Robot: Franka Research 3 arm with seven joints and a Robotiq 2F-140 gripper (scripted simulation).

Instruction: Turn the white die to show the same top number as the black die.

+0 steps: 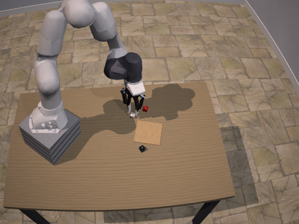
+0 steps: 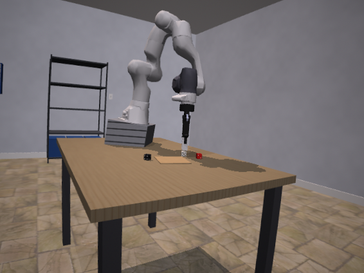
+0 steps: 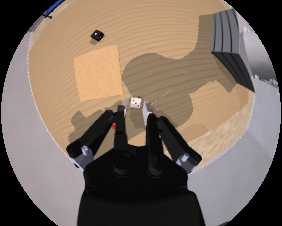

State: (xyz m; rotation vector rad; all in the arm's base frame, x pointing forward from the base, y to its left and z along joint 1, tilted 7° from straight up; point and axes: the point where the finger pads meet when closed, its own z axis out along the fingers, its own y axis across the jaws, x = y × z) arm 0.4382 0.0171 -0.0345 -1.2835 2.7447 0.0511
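The white die lies 5 cm below my hand. From my hand the other things lie so: red die 8 cm ahead, 3 cm to the left, 5 cm below; then black die 1 cm behind, 22 cm to the right, 5 cm below; then tan mat 5 cm ahead, 13 cm to the right, 6 cm below.
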